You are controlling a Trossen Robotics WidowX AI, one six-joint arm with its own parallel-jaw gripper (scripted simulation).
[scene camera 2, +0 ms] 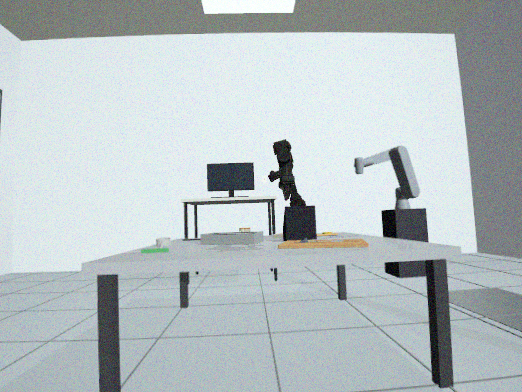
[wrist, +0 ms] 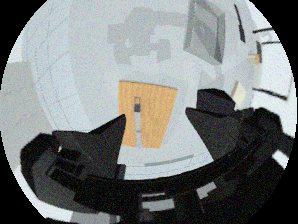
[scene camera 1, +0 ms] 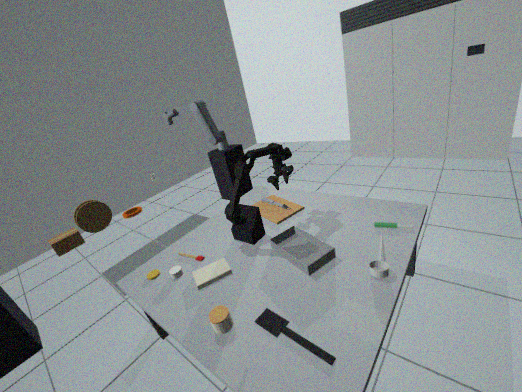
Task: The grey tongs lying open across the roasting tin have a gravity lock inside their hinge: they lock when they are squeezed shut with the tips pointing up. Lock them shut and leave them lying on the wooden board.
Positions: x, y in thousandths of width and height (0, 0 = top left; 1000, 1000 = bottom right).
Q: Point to a roasting tin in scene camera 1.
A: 591, 647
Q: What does my gripper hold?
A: Nothing.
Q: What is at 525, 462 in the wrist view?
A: A wooden board.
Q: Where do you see a roasting tin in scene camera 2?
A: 422, 608
